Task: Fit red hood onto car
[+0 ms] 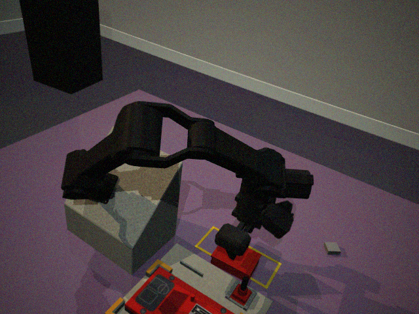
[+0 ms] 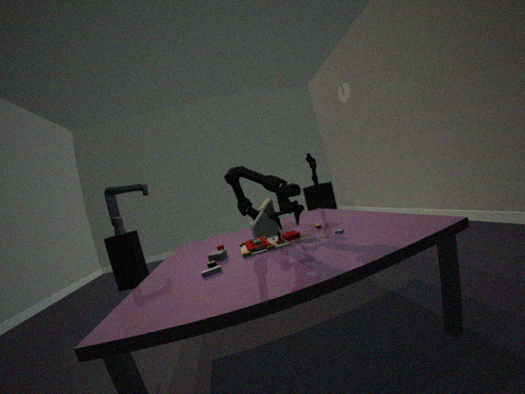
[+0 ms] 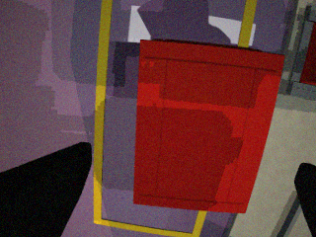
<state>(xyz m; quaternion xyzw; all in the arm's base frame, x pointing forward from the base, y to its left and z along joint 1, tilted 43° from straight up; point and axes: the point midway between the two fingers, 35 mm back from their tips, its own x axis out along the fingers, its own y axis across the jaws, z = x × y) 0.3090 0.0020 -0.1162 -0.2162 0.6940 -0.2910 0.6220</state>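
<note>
My gripper tip is now 40 mm above the red hood. Round my gripper tip: wooden block: 190 mm to the left, 50 mm below, 40 mm behind; then grey block: 190 mm ahead, 160 mm to the left, 50 mm below.
</note>
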